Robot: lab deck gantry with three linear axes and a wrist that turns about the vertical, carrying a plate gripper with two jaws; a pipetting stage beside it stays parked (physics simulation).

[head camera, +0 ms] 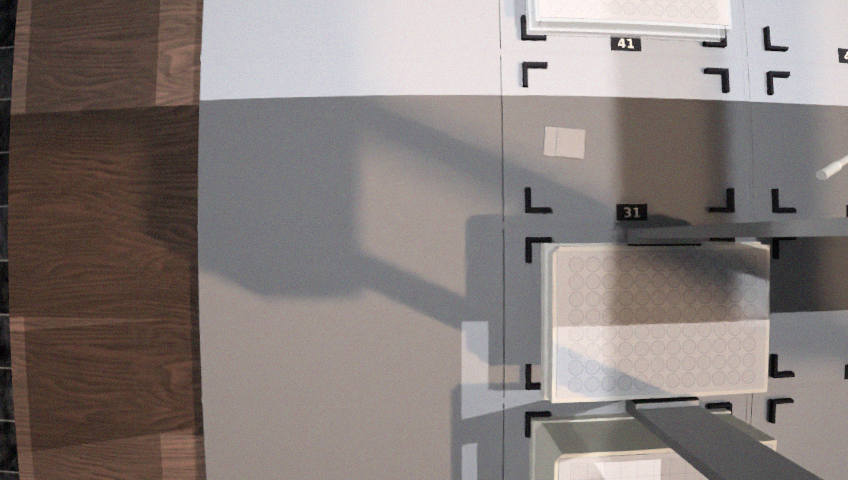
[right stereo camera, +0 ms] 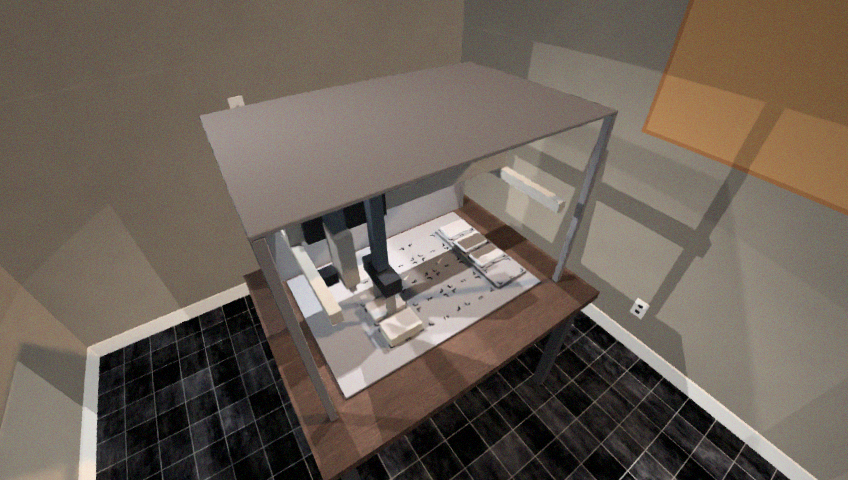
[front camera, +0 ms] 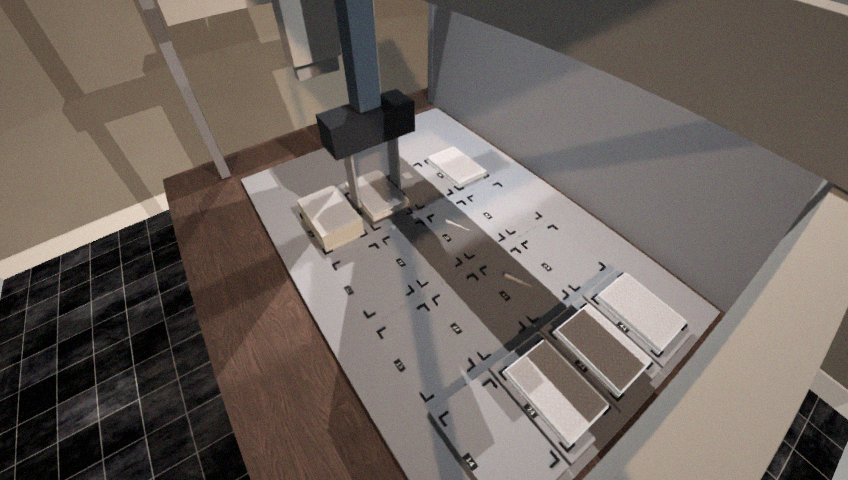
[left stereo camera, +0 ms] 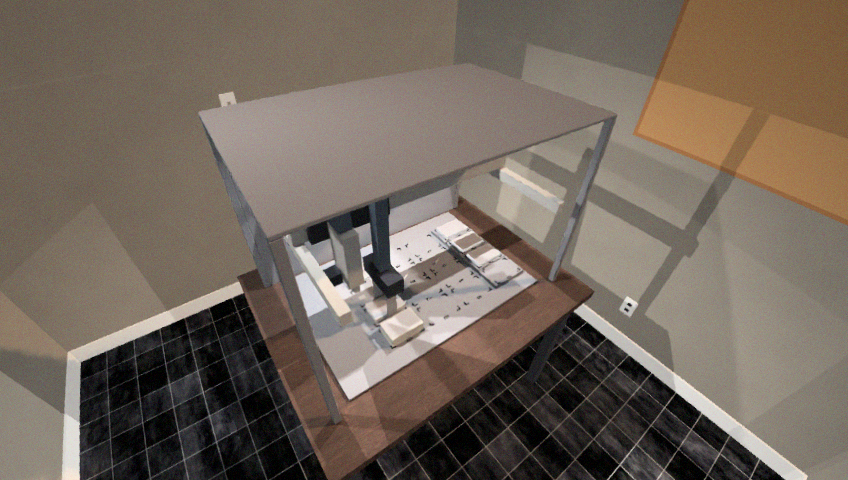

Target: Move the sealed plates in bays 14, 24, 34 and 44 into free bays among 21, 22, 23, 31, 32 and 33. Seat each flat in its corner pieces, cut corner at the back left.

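Places are measured from the robot's base along level axes (x left, y ahead, z down), in millimetres.
Pixels of known places: gripper, fingertip midpoint: (head camera: 658,320) (right stereo camera: 385,305) (front camera: 376,193) (left stereo camera: 385,305); robot's base at its link origin: (right stereo camera: 391,347) (front camera: 301,214) (left stereo camera: 392,348).
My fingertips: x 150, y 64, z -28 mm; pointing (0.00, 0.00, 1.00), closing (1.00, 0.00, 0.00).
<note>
Ahead of a thing's pixels: the offset from my fingertips to its middle. "*": to the spot under its first point.
My gripper (front camera: 376,195) (head camera: 663,321) is shut on a pale plate with round wells. It holds the plate level, a little above bay 21 and slightly right of its corner pieces in the head view. The plate's cut corner appears at its back left. Bay 14 {* dx -151, dy +491, dz +13 mm} (front camera: 470,460) holds no plate in the front view. White-topped plates stand in bay 24 {* dx -23, dy +473, dz -1 mm} (front camera: 535,386), bay 34 {* dx +100, dy +498, dz -1 mm} (front camera: 604,350) and bay 44 {* dx +206, dy +497, dz -1 mm} (front camera: 642,312). The label of bay 31 {* dx +61, dy +0, dz +28 mm} (head camera: 631,212) lies just behind the held plate. Bays 22 {* dx -45, dy +162, dz +27 mm} (front camera: 400,261) and 23 {* dx -47, dy +327, dz +27 mm} (front camera: 455,328) show no plate.
A tall pale box {dx -107, dy +0, dz +7 mm} (front camera: 330,217) (head camera: 624,466) stands in bay 11, close to the front jaw. A plate {dx +214, dy +0, dz +20 mm} (front camera: 457,165) (head camera: 630,11) sits in bay 41. A small flat piece {dx +104, dy -42, dz +27 mm} (head camera: 564,142) lies in bay 31. Thin white sticks {dx +97, dy +153, dz +25 mm} (front camera: 457,224) {dx +101, dy +320, dz +25 mm} (front camera: 517,279) lie in bays 32 and 33.
</note>
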